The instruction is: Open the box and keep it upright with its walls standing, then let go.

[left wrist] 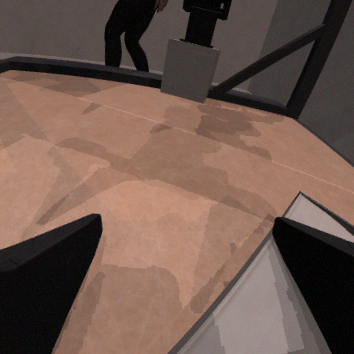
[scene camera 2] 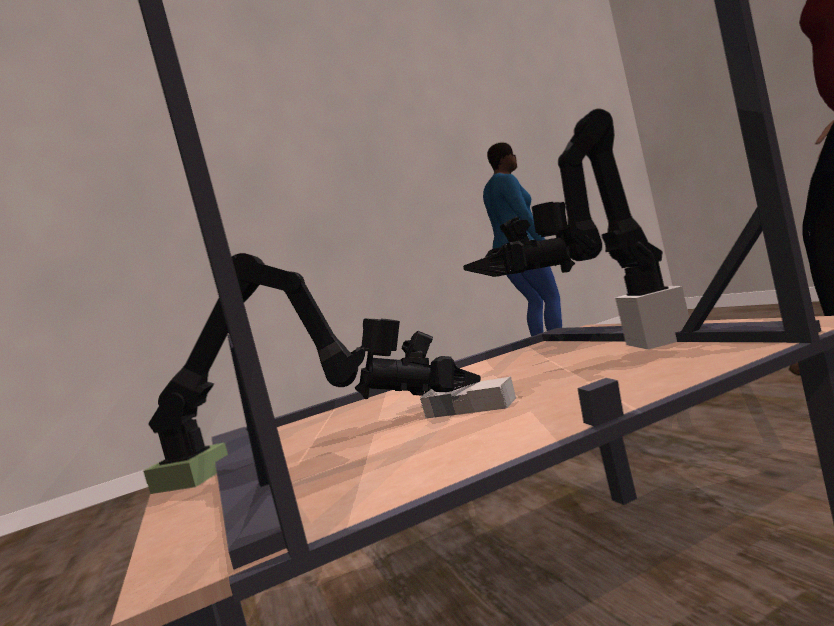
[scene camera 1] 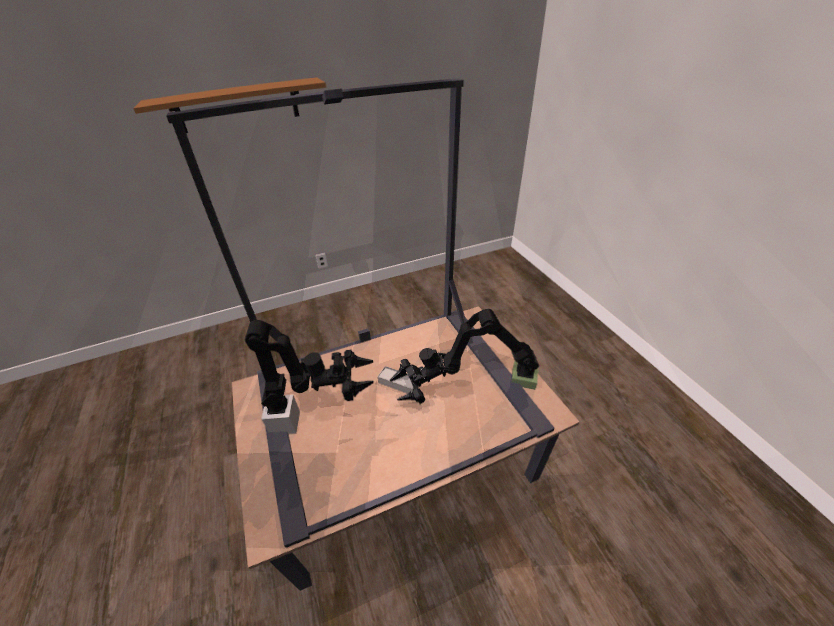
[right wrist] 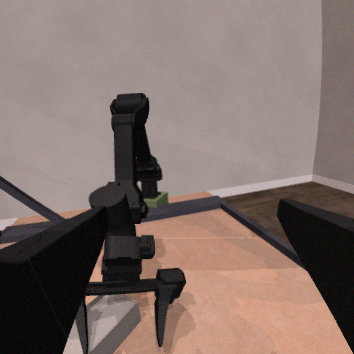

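Where they show: left gripper, fingertip midpoint: (left wrist: 189, 224) (scene camera 2: 471, 380) (scene camera 1: 393, 390) (right wrist: 123, 351); right gripper, fingertip midpoint: (scene camera 2: 467, 266) (scene camera 1: 373, 371) (right wrist: 193, 210); left arm's base, origin of the base link: (scene camera 2: 185, 456) (scene camera 1: 525, 371) (right wrist: 149, 194); right arm's base, origin of the base link: (left wrist: 196, 43) (scene camera 2: 647, 292) (scene camera 1: 277, 406).
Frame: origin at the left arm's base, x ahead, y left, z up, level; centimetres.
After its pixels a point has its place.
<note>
A low, light grey box (scene camera 1: 387, 376) {x 54.7, y 16.5, z -0.2 cm} (scene camera 2: 495, 396) {x 56.3, y 11.6, z -1.9 cm} (left wrist: 257, 300) {x 48.7, y 18.1, z -0.3 cm} (right wrist: 127, 322) {x 45.5, y 19.7, z -2.0 cm} sits on the table, partly hidden by the left gripper. In the left wrist view, a thin raised rim runs along its pale surface; I cannot tell whether its lid is open. My left gripper (scene camera 1: 396, 388) {x 50.2, y 22.3, z -0.5 cm} (scene camera 2: 478, 378) {x 50.2, y 22.3, z -0.5 cm} (left wrist: 189, 224) {x 50.2, y 22.3, z -0.5 cm} (right wrist: 123, 348) {x 50.2, y 22.3, z -0.5 cm} is open and empty, low at the box, with one finger over it and the other beside it. My right gripper (scene camera 1: 371, 373) {x 52.8, y 31.9, z 21.2 cm} (scene camera 2: 465, 268) {x 52.8, y 31.9, z 21.2 cm} (right wrist: 193, 210) {x 52.8, y 31.9, z 21.2 cm} is open and empty, raised well above the table, to the box's left in scene camera 1.
The wooden table (scene camera 1: 410, 464) {x 35.5, y 48.8, z -4.4 cm} (scene camera 2: 377, 485) {x 43.6, y -16.0, z -4.4 cm} is bordered by a dark frame (scene camera 1: 289, 498) {x 69.8, y 71.8, z -2.3 cm} with tall posts (scene camera 1: 453, 202) {x 38.8, y -29.3, z 56.8 cm}. The right arm stands on a light grey block (scene camera 2: 656, 316) {x 87.0, y 40.4, z 1.9 cm} and the left arm on a green block (scene camera 1: 525, 378) {x -0.1, y 3.8, z 0.1 cm}. A person (scene camera 2: 505, 202) stands beyond the table.
</note>
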